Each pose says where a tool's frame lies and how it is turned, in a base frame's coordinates. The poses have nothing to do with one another.
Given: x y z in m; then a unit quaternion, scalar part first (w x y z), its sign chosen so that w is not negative.
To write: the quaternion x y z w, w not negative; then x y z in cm. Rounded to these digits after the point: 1 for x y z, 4 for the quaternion.
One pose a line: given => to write
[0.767 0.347 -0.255 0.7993 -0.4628 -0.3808 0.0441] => [-0.4628 -0.3808 0.0441 0.7993 76.7 34.7 -25.5]
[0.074 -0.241 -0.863 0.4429 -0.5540 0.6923 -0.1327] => [-0.5540 0.6923 -0.1327 0.4429 7.4 -24.1 -86.3]
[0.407 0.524 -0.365 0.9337 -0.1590 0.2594 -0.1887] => [-0.1590 0.2594 -0.1887 0.9337 40.7 52.4 -36.5]
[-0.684 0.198 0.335 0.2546 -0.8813 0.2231 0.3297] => [-0.8813 0.2231 0.3297 0.2546 -68.4 19.8 33.5]
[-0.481 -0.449 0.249 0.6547 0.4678 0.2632 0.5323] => [0.4678 0.2632 0.5323 0.6547 -48.1 -44.9 24.9]
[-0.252 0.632 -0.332 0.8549 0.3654 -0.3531 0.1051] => [0.3654 -0.3531 0.1051 0.8549 -25.2 63.2 -33.2]
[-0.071 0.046 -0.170 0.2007 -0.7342 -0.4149 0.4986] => [-0.7342 -0.4149 0.4986 0.2007 -7.1 4.6 -17.0]
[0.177 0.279 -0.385 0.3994 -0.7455 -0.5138 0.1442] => [-0.7455 -0.5138 0.1442 0.3994 17.7 27.9 -38.5]
